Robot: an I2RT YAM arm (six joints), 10 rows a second.
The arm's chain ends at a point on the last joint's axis. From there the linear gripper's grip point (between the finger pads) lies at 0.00 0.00 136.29 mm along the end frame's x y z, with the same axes.
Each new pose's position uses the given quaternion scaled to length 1; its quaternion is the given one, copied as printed.
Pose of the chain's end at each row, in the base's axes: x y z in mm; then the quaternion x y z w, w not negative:
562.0, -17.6, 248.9, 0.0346, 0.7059, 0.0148, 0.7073
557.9, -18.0, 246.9, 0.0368, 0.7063, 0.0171, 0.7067
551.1, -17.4, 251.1, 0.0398, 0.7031, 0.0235, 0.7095
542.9, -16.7, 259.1, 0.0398, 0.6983, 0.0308, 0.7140
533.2, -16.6, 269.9, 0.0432, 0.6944, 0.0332, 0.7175
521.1, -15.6, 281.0, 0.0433, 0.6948, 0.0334, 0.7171
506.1, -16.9, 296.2, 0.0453, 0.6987, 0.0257, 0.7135
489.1, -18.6, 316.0, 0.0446, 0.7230, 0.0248, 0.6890
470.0, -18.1, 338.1, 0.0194, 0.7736, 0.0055, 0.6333
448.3, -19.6, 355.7, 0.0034, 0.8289, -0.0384, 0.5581
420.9, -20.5, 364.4, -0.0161, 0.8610, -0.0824, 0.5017
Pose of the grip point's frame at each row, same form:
698.2, -21.4, 249.0, 0.0346, 0.7059, 0.0148, 0.7073
694.1, -21.8, 246.8, 0.0368, 0.7063, 0.0171, 0.7067
687.3, -20.6, 252.2, 0.0398, 0.7031, 0.0235, 0.7095
679.1, -18.6, 262.0, 0.0398, 0.6983, 0.0308, 0.7140
669.4, -18.8, 274.2, 0.0432, 0.6944, 0.0332, 0.7175
657.3, -17.7, 285.2, 0.0433, 0.6948, 0.0334, 0.7171
642.3, -20.8, 298.9, 0.0453, 0.6987, 0.0257, 0.7135
625.2, -22.1, 309.3, 0.0446, 0.7230, 0.0248, 0.6890
603.6, -20.3, 311.1, 0.0194, 0.7736, 0.0055, 0.6333
574.4, -28.8, 304.7, 0.0034, 0.8289, -0.0384, 0.5581
539.0, -37.6, 298.6, -0.0161, 0.8610, -0.0824, 0.5017

